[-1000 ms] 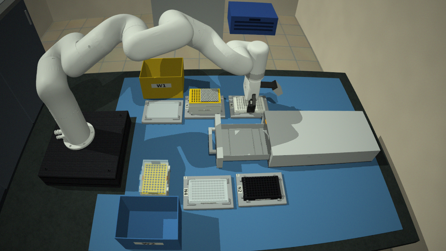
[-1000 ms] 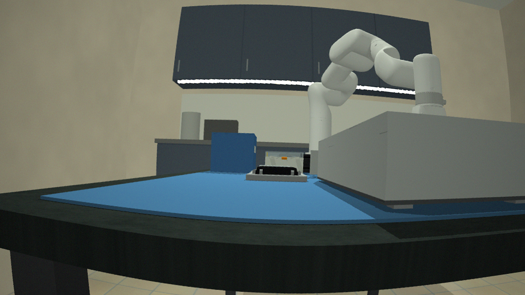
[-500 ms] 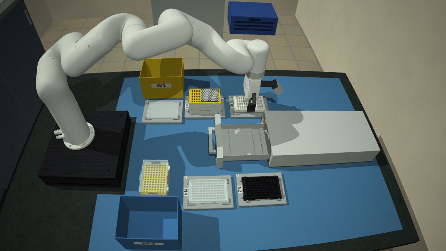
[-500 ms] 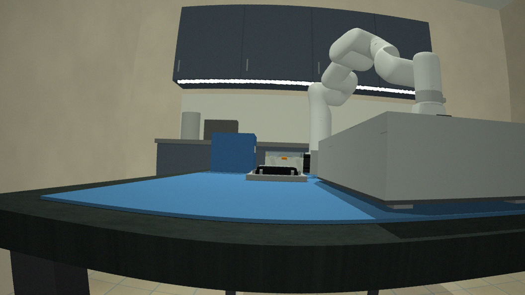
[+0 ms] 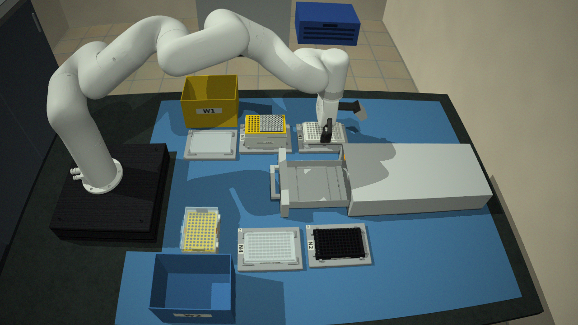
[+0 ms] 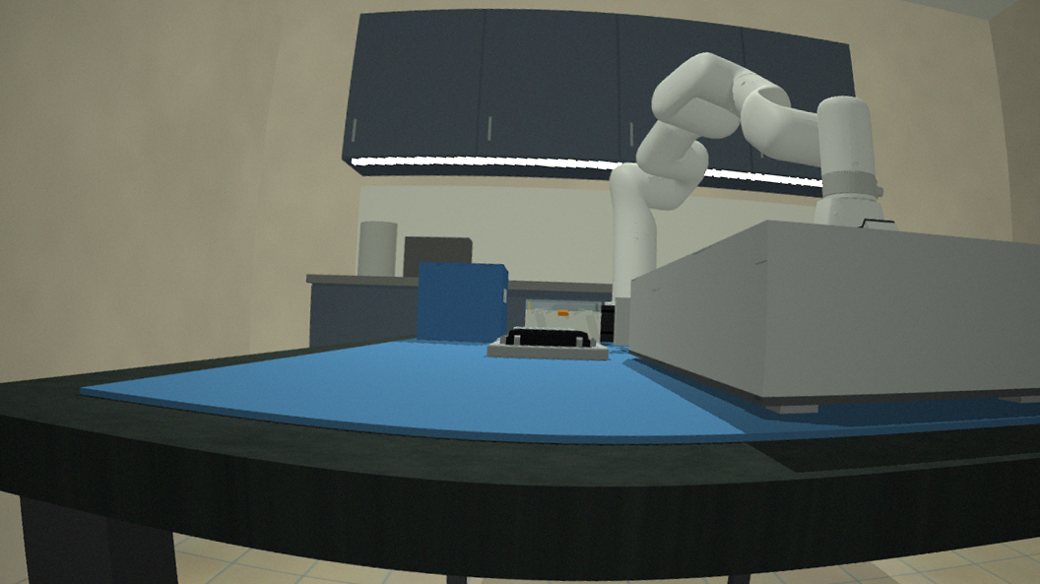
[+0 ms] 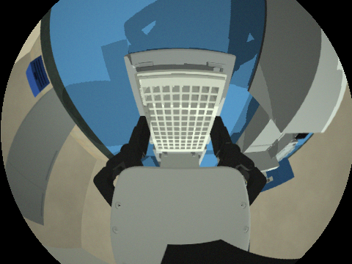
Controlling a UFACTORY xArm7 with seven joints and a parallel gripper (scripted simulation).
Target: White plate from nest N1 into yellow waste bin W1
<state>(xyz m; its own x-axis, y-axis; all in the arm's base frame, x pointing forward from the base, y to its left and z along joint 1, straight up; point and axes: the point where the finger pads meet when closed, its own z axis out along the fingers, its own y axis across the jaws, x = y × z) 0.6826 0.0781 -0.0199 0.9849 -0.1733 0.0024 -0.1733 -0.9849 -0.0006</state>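
Now: hand 4 cm above the work nest N1. The rest, counted from my hand: yellow tip rack: 19 cm behind, 3 cm to the left, 1 cm above; then white plate: 1 cm below; then drawer: 19 cm to the right, 4 cm behind, 2 cm below.
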